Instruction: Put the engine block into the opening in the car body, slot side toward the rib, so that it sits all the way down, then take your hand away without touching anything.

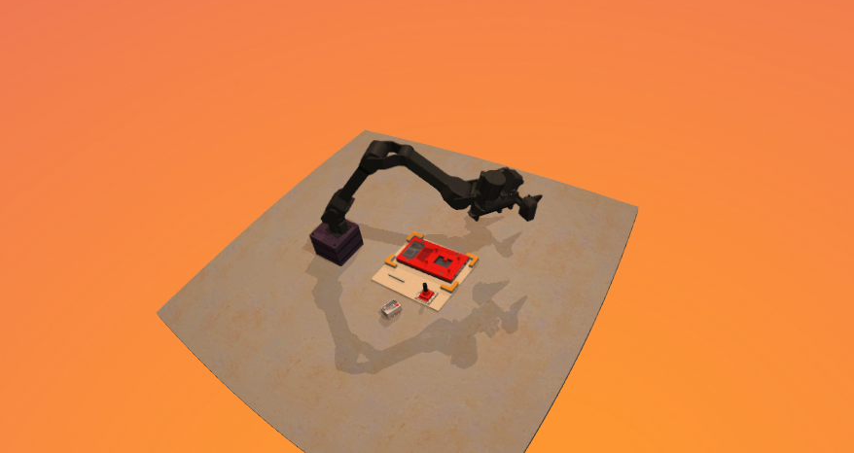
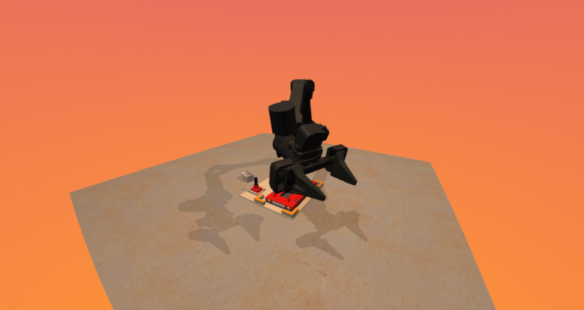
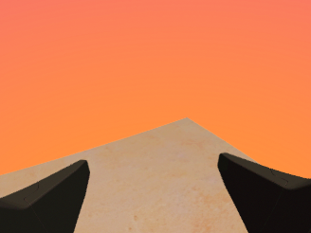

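Now: the engine block 17 cm behind my gripper tip, 48 cm to the right of it and 20 cm below it.
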